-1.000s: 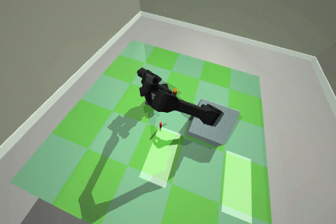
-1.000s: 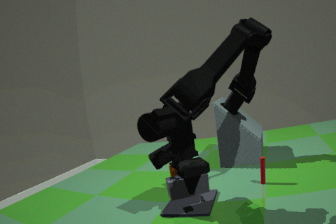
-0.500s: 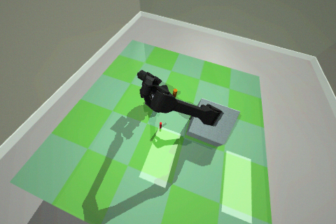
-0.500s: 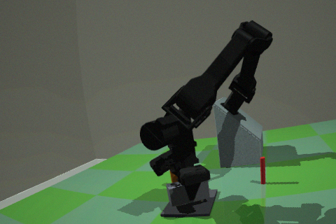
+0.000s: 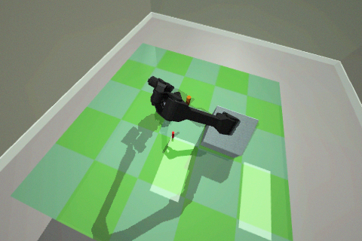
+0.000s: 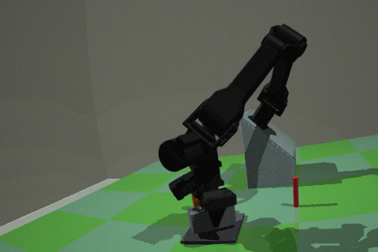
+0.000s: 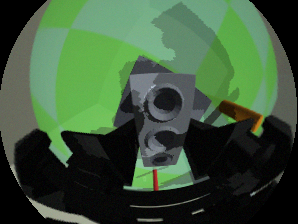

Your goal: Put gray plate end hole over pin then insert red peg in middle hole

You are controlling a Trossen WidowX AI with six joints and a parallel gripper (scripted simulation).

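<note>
My gripper tip is 3 cm below the gray plate. Also, from my gripper tip: red peg: 16 cm to the left, 14 cm behind, 2 cm above; orange cylinder: 11 cm behind, 10 cm to the right, 2 cm above; base: 2 cm below, 2 cm behind, 1 cm to the left.
</note>
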